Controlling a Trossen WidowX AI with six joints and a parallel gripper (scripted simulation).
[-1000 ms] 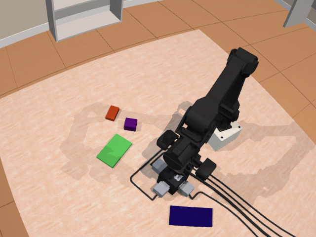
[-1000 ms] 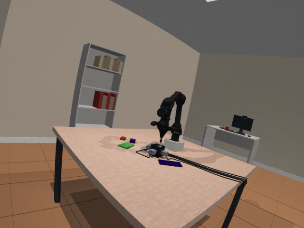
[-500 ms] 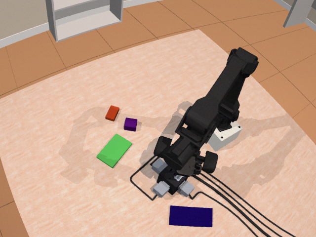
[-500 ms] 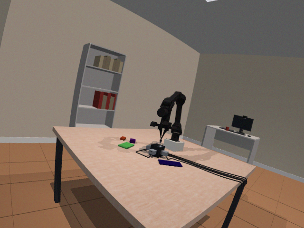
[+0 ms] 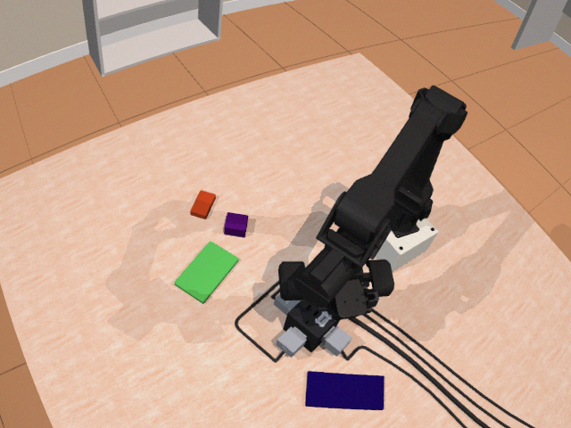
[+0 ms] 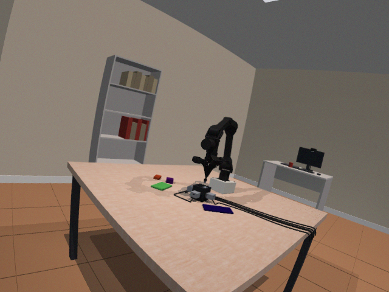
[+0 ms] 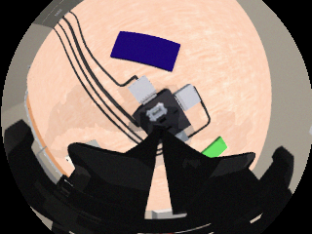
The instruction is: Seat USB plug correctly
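Right now the USB plug is 20 mm below my gripper tip. From my gripper tip the other things lie so: green pad 160 mm ahead, 200 mm to the right, 130 mm below; then navy flat block 150 mm to the left, 130 mm below; then grey socket 10 mm to the left, 70 mm below.
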